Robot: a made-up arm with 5 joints. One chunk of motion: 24 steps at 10 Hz.
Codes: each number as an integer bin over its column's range. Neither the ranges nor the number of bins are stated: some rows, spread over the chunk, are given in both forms.
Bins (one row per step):
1: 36 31 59 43 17 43
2: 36 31 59 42 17 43
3: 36 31 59 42 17 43
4: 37 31 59 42 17 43
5: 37 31 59 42 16 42
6: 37 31 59 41 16 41
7: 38 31 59 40 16 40
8: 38 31 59 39 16 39
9: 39 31 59 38 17 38
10: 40 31 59 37 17 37
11: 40 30 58 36 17 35
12: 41 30 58 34 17 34
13: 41 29 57 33 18 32
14: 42 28 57 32 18 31
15: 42 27 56 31 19 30
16: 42 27 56 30 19 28
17: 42 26 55 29 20 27
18: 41 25 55 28 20 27
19: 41 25 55 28 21 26
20: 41 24 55 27 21 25
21: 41 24 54 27 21 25
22: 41 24 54 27 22 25
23: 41 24 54 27 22 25
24: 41 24 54 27 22 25
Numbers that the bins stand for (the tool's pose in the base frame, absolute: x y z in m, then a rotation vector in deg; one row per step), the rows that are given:
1: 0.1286 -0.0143 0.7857 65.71 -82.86 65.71
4: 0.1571 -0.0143 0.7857 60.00 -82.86 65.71
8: 0.1857 -0.0143 0.7857 42.86 -88.57 42.86
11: 0.2429 -0.0429 0.7571 25.71 -82.86 20.00
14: 0.3000 -0.1000 0.7286 2.86 -77.14 -2.86
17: 0.3000 -0.1571 0.6714 -14.29 -65.71 -25.71
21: 0.2714 -0.2143 0.6429 -25.71 -60.00 -37.14
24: 0.2714 -0.2143 0.6429 -25.71 -54.29 -37.14
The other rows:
2: 0.1286 -0.0143 0.7857 60.00 -82.86 65.71
3: 0.1286 -0.0143 0.7857 60.00 -82.86 65.71
5: 0.1571 -0.0143 0.7857 60.00 -88.57 60.00
6: 0.1571 -0.0143 0.7857 54.29 -88.57 54.29
7: 0.1857 -0.0143 0.7857 48.57 -88.57 48.57
9: 0.2143 -0.0143 0.7857 37.14 -82.86 37.14
10: 0.2429 -0.0143 0.7857 31.43 -82.86 31.43
12: 0.2714 -0.0429 0.7571 14.29 -82.86 14.29
13: 0.2714 -0.0714 0.7286 8.57 -77.14 2.86
15: 0.3000 -0.1286 0.7000 -2.86 -71.43 -8.57
16: 0.3000 -0.1286 0.7000 -8.57 -71.43 -20.00
18: 0.2714 -0.1857 0.6714 -20.00 -65.71 -25.71
19: 0.2714 -0.1857 0.6714 -20.00 -60.00 -31.43
20: 0.2714 -0.2143 0.6714 -25.71 -60.00 -37.14
22: 0.2714 -0.2143 0.6429 -25.71 -54.29 -37.14
23: 0.2714 -0.2143 0.6429 -25.71 -54.29 -37.14

